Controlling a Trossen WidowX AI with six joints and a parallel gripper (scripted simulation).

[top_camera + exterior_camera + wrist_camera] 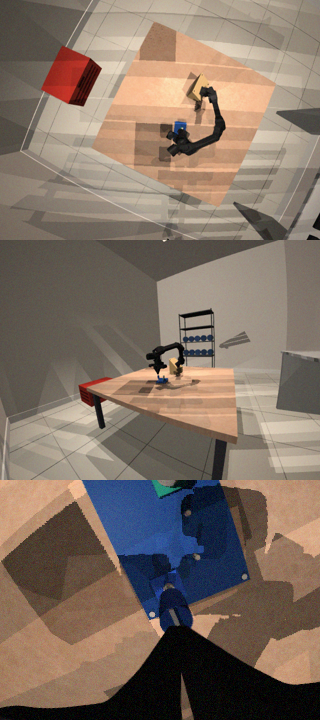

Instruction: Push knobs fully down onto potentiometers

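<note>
The dark knob is 2 cm below my gripper tip. From my gripper tip the other things lie so: grey knob 9 cm behind, 5 cm below, 2 cm to the left; then green potentiometer 9 cm behind, 6 cm below, 2 cm to the left.
</note>
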